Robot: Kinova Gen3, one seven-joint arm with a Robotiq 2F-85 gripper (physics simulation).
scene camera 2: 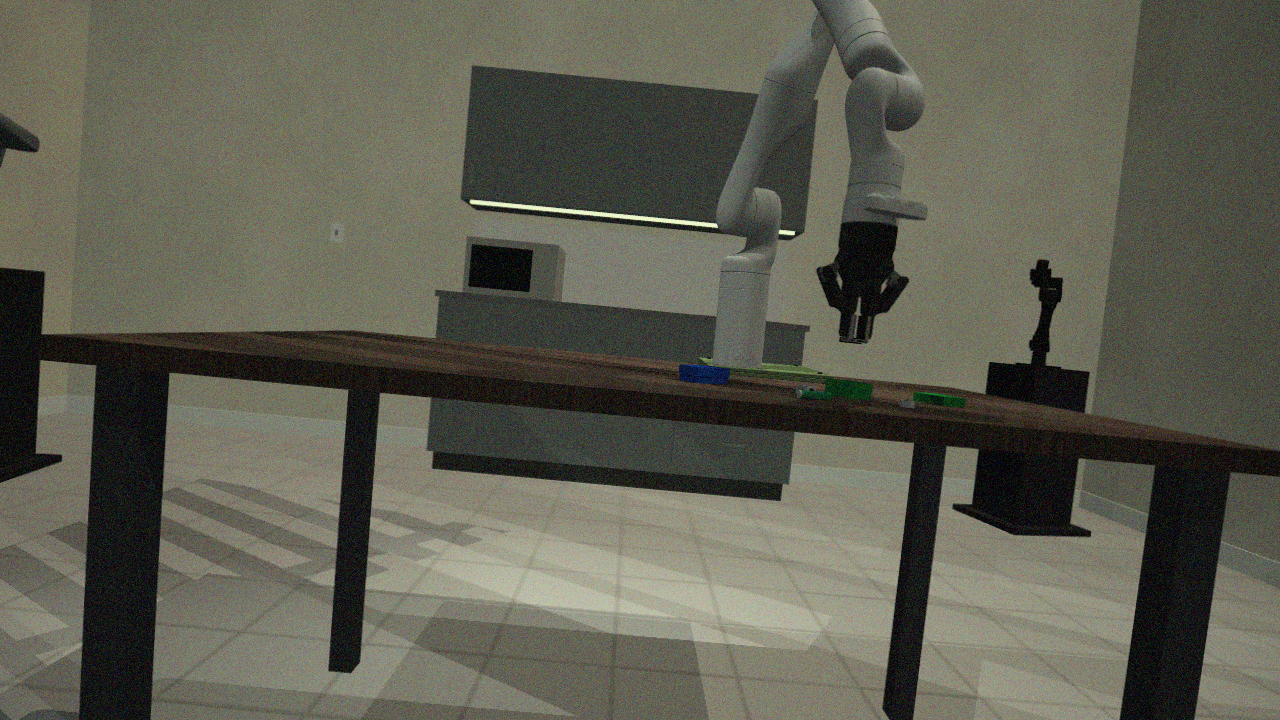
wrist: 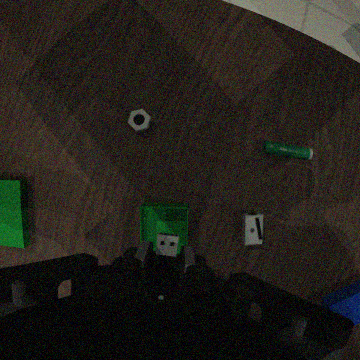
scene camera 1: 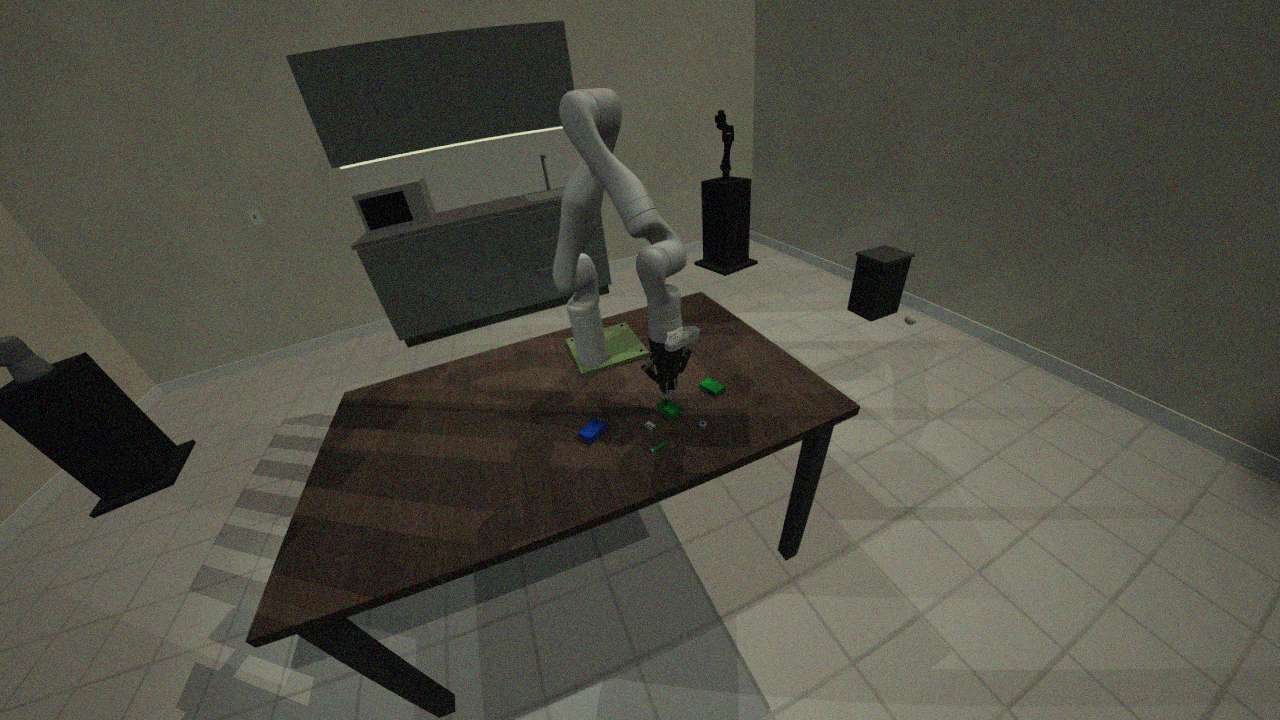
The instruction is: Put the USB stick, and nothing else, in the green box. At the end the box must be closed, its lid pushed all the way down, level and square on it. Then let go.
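Places are measured from the arm's base along level axes (x ahead, y left, z up), in metres.
Where they show: gripper, fingertip midpoint: [scene camera 2: 854, 342] [wrist: 165, 258] [scene camera 1: 668, 390]; arm's base, link origin: [scene camera 2: 736, 365] [scene camera 1: 593, 357].
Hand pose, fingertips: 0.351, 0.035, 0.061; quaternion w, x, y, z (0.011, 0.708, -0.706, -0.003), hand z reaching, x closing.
Each offset is from my fingertips to the top centre of the thing, as dx, dy, dz. Level surfaces: height alone.
My gripper [scene camera 1: 666, 390] [scene camera 2: 855, 339] [wrist: 165, 258] points down and is shut on the USB stick @(-0.005, +0.000, +0.006) [wrist: 168, 244], whose pale metal plug faces the wrist camera's view between the fingertips. It is held well above the table, over the near part of the open green box @(-0.007, +0.003, -0.055) [scene camera 1: 669, 409] [scene camera 2: 848, 389] [wrist: 164, 220]. The box stands upright on the table, its edges nearly square to the fingers in the wrist view; its near part is hidden by the stick and fingers. The green lid @(-0.006, +0.149, -0.064) [scene camera 1: 712, 385] [scene camera 2: 938, 400] [wrist: 11, 215] lies apart on the table, at the left edge of the wrist view.
On the dark wooden table @(dz -0.076) [scene camera 1: 429, 465] lie a metal nut @(+0.086, +0.034, -0.068) [wrist: 131, 120], a green battery-like cylinder @(+0.078, -0.092, -0.066) [scene camera 1: 659, 445] [wrist: 289, 150], a small pale sharpener-like block @(+0.009, -0.069, -0.065) [scene camera 1: 649, 425] [wrist: 251, 230] and a blue box @(-0.063, -0.191, -0.054) [scene camera 1: 591, 430] [scene camera 2: 704, 374] [wrist: 347, 306]. The block is right of the green box in the wrist view.
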